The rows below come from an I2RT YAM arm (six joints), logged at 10 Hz.
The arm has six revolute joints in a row. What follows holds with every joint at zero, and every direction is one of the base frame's. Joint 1 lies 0.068 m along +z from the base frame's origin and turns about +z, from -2.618 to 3.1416 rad. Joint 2 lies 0.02 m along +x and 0.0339 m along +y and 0.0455 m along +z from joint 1 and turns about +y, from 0 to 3.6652 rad. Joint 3 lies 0.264 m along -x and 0.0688 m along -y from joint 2 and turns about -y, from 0 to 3.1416 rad. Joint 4 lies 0.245 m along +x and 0.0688 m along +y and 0.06 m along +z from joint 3 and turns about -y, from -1.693 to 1.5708 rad. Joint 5 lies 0.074 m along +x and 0.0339 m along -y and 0.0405 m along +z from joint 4 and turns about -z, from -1.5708 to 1.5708 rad. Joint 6 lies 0.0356 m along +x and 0.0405 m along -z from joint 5 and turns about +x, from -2.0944 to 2.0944 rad. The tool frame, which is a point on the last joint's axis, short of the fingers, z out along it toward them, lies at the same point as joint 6; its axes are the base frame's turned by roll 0, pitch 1.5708 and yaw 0 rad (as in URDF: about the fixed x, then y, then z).
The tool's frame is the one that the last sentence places.
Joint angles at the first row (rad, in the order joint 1, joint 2, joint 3, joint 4, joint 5, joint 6):
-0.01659 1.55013 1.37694 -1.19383 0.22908 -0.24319
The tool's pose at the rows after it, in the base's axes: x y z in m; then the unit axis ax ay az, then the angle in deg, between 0 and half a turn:
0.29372 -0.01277 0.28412 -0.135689 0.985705 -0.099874 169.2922
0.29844 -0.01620 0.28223 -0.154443 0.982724 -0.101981 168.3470
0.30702 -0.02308 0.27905 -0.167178 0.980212 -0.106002 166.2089
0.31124 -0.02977 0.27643 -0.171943 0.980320 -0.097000 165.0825
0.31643 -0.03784 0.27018 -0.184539 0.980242 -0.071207 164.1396
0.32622 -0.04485 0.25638 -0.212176 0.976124 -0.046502 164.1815
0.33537 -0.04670 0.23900 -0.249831 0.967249 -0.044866 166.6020
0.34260 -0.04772 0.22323 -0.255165 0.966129 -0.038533 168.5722
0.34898 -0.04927 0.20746 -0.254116 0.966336 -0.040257 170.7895
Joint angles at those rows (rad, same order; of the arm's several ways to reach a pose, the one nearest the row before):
-0.02347 1.56463 1.37657 -1.16408 0.16575 -0.31530
-0.03529 1.57378 1.37616 -1.13239 0.15965 -0.36641
-0.05778 1.58980 1.37502 -1.07137 0.14973 -0.41713
-0.08182 1.60046 1.37388 -1.04163 0.11921 -0.44727
-0.11312 1.62146 1.37119 -1.01376 0.05283 -0.49345
-0.13751 1.66954 1.37048 -0.98059 -0.00820 -0.56438
-0.13906 1.72636 1.37046 -0.96457 -0.00668 -0.64375
-0.13905 1.77633 1.37045 -0.95122 -0.00629 -0.65480
-0.13904 1.82517 1.37044 -0.93670 0.01202 -0.65442

